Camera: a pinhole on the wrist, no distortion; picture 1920 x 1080 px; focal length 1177.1 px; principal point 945.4 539.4 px. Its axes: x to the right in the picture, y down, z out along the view. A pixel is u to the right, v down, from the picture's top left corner.
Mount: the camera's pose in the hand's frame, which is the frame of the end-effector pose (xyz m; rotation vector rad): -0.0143 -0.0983 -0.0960 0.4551 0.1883 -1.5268
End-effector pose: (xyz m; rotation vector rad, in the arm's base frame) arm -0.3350 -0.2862 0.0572 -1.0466 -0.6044 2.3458
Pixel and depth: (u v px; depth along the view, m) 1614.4 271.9 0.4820
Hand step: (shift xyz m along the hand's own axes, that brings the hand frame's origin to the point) -0.1866 -0.5396 0.2121
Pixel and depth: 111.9 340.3 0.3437
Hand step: -0.1393 -0.0112 0.3009
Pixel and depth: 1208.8 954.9 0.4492
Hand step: 0.0743 -0.3727 0.2963
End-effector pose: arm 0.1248 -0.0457 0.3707 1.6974 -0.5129 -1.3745
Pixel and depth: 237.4 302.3 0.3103
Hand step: -0.1354 -0.0498 0.2475
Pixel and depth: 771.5 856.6 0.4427
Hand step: 0.0284 -0.2173 0.3496
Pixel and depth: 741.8 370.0 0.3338
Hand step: -0.1185 -0.1776 0.2201
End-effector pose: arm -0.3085 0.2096 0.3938 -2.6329 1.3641 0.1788
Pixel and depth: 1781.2 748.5 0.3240
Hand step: 0.0015 -0.4396 0.1149
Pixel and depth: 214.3 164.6 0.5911
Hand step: -0.3136 0.0061 0.5514
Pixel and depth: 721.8 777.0 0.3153
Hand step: -0.0055 -0.1704 0.2230
